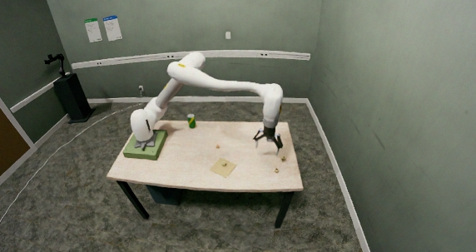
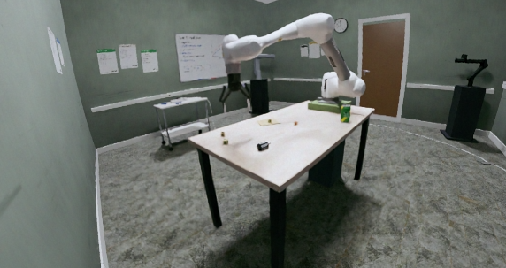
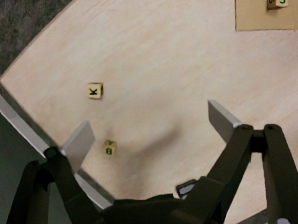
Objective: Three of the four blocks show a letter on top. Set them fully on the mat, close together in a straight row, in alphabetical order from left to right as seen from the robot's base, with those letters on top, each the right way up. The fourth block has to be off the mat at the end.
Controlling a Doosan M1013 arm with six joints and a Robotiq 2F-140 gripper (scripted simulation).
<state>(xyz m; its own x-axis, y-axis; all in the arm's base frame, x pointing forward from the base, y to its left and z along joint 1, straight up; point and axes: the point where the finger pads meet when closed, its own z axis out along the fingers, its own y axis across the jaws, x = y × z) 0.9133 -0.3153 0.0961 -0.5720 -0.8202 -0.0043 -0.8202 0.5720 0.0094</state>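
Right now my hand is 30 cm past the tan mat, 2 cm to the right of it and 15 cm above it. Also, from my hand: black object (9 cm ahead, 25 cm to the left, 14 cm below); can (53 cm behind, 52 cm to the left, 9 cm below).
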